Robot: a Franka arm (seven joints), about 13 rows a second.
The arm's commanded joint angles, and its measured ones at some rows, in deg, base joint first. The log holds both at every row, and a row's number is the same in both.
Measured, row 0:
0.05 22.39 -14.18 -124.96 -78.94 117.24 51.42
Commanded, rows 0 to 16:
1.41 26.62 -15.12 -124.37 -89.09 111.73 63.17
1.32 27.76 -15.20 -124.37 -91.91 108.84 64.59
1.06 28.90 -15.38 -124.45 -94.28 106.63 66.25
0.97 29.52 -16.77 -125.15 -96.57 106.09 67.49
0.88 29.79 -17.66 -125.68 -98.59 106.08 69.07
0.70 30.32 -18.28 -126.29 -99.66 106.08 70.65
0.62 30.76 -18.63 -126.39 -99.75 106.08 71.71
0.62 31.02 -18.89 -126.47 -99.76 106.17 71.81
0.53 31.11 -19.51 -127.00 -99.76 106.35 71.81
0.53 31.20 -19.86 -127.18 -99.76 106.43 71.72
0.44 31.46 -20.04 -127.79 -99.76 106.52 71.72
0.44 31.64 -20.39 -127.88 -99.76 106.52 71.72
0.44 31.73 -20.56 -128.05 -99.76 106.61 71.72
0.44 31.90 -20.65 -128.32 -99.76 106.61 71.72
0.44 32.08 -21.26 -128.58 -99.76 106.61 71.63
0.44 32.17 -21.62 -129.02 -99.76 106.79 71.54
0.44 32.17 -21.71 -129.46 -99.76 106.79 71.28
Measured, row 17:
0.31 31.76 -20.09 -127.31 -98.52 106.89 69.32
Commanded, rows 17 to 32:
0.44 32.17 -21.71 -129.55 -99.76 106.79 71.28
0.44 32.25 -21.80 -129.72 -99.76 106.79 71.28
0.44 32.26 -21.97 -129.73 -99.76 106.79 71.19
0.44 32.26 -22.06 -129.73 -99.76 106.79 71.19
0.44 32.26 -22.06 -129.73 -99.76 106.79 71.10
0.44 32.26 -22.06 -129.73 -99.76 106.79 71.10
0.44 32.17 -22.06 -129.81 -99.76 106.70 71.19
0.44 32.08 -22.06 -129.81 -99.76 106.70 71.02
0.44 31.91 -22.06 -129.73 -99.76 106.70 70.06
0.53 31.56 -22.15 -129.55 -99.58 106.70 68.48
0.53 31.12 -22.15 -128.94 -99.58 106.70 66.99
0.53 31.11 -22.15 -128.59 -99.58 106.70 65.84
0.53 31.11 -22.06 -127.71 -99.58 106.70 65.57
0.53 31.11 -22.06 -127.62 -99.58 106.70 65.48
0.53 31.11 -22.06 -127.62 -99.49 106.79 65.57
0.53 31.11 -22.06 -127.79 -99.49 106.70 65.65
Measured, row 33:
0.87 32.37 -20.73 -127.20 -99.15 107.00 67.82
